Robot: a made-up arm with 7 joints. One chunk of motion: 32 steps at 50 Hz.
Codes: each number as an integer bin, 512 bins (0 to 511) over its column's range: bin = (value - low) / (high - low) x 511, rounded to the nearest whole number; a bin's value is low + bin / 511 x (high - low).
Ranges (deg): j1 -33..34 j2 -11..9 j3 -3..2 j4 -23..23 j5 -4..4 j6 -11..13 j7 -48..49
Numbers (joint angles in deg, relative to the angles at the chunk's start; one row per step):
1: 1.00 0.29 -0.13 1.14 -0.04 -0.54 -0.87
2: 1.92 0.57 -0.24 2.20 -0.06 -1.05 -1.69
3: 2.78 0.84 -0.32 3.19 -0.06 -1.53 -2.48
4: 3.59 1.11 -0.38 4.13 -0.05 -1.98 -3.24
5: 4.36 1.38 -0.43 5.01 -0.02 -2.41 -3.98
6: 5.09 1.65 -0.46 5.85 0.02 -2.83 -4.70
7: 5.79 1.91 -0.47 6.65 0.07 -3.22 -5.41
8: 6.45 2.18 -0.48 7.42 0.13 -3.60 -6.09
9: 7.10 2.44 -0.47 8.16 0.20 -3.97 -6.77
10: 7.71 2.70 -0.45 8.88 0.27 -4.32 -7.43
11: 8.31 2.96 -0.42 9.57 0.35 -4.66 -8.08
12: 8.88 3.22 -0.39 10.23 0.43 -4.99 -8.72
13: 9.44 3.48 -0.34 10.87 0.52 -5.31 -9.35
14: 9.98 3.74 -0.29 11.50 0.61 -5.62 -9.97
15: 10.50 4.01 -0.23 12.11 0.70 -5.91 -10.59
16: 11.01 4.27 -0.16 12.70 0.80 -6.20 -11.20
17: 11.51 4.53 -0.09 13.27 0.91 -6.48 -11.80
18: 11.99 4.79 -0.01 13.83 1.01 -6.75 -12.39
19: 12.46 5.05 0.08 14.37 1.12 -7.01 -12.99
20: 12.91 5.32 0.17 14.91 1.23 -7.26 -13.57
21: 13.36 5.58 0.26 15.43 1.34 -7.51 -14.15
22: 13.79 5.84 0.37 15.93 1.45 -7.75 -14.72
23: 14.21 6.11 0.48 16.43 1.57 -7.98 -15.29
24: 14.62 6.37 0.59 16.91 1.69 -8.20 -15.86
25: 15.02 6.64 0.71 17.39 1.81 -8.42 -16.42
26: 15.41 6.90 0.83 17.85 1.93 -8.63 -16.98
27: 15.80 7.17 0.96 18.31 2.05 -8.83 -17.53
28: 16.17 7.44 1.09 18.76 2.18 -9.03 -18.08
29: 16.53 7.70 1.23 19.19 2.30 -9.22 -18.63
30: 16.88 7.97 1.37 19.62 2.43 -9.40 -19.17
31: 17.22 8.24 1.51 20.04 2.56 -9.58 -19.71
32: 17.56 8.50 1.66 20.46 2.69 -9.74 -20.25
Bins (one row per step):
1: 259 288 293 268 253 223 248
2: 266 296 282 280 252 212 244
3: 273 303 274 291 252 202 240
4: 279 309 268 301 252 192 236
5: 285 316 263 311 254 183 232
6: 291 323 260 320 257 174 228
7: 296 330 259 329 260 166 224
8: 301 337 258 338 264 158 221
9: 306 343 259 346 268 150 217
10: 310 350 261 354 273 142 214
11: 315 357 264 362 278 135 210
12: 319 363 267 369 283 128 207
13: 324 370 272 376 289 121 204
14: 328 377 277 383 294 115 200
15: 332 384 283 390 300 108 197
16: 336 390 290 397 307 102 194
17: 339 397 297 403 314 96 191
18: 343 403 306 409 320 90 188
19: 347 410 315 415 327 85 184
20: 350 417 324 421 334 80 181
21: 354 424 333 427 341 74 178
22: 357 430 344 432 348 69 175
23: 360 437 356 438 356 64 172
24: 363 444 367 443 363 60 169
25: 366 451 379 449 371 55 166
26: 369 457 391 454 379 50 163
27: 372 464 405 459 386 46 161
28: 375 471 418 464 395 42 158
29: 378 478 432 469 402 38 155
30: 380 485 447 473 411 34 152
31: 383 492 461 478 419 30 149
32: 386 498 476 483 427 27 146

